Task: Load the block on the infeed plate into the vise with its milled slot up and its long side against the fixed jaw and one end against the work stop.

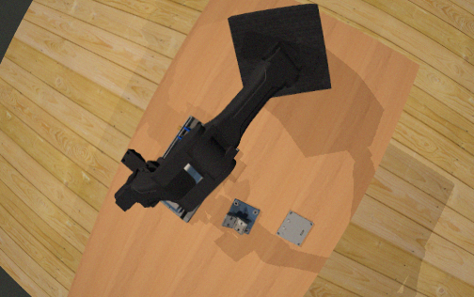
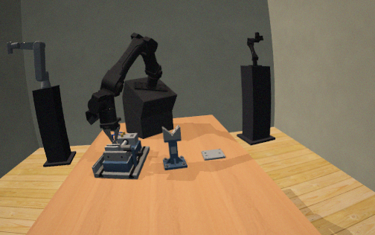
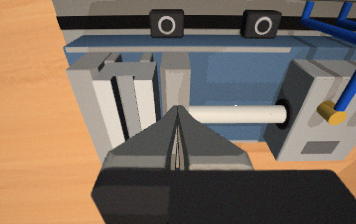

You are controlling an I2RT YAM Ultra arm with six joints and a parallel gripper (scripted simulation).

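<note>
The part lies 30 mm ahead of my hand, 10 mm to the right of it and 10 mm below it. Also, from my hand: cylinder rod 40 mm behind, 30 mm to the left, 30 mm below; then moving jaw 10 mm ahead, 20 mm to the left, 30 mm below; then fixed jaw 70 mm ahead, 30 mm below.
</note>
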